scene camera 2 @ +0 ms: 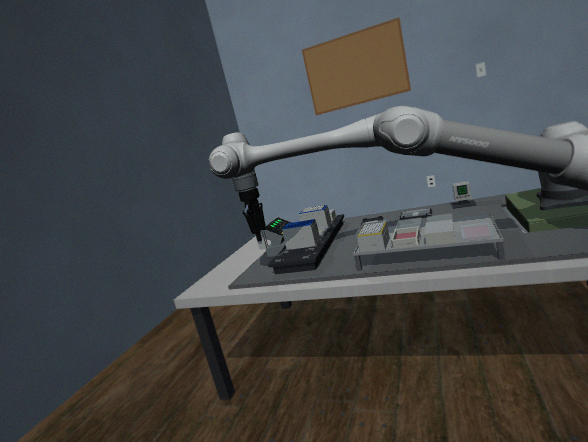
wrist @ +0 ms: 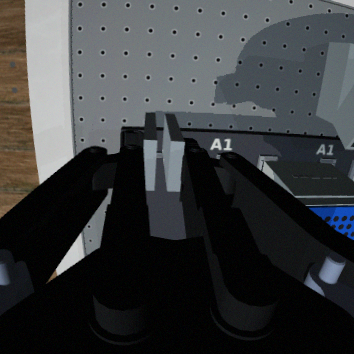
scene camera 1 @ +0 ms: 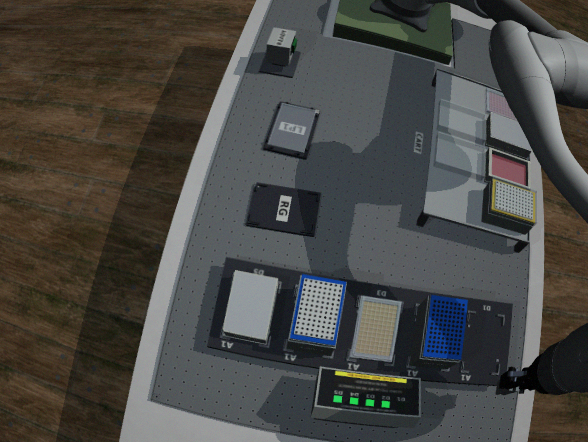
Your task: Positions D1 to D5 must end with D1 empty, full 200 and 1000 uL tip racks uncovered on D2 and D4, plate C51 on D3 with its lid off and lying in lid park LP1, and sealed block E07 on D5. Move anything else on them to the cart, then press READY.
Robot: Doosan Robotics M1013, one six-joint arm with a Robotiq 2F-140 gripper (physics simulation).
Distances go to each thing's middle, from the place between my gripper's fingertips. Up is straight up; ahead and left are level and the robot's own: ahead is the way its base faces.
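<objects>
From the tan plate [scene camera 1: 376, 328], my hand is 50 mm past it, 300 mm to the left of it and 50 mm above it, and going by their middles the plate is the nearest to my hand of the things named here. The green-topped unit [scene camera 1: 281, 59] is 640 mm behind my hand, 750 mm to the right of it and 50 mm below it. Of these things, going by their middles, that unit is the farthest from my hand. Then there is the pink-topped box [scene camera 1: 497, 163], 520 mm behind my hand, 100 mm to the right of it and 30 mm below it, while the black pad marked RG [scene camera 1: 277, 208] is 240 mm behind my hand, 570 mm to the right of it and 100 mm below it.
</objects>
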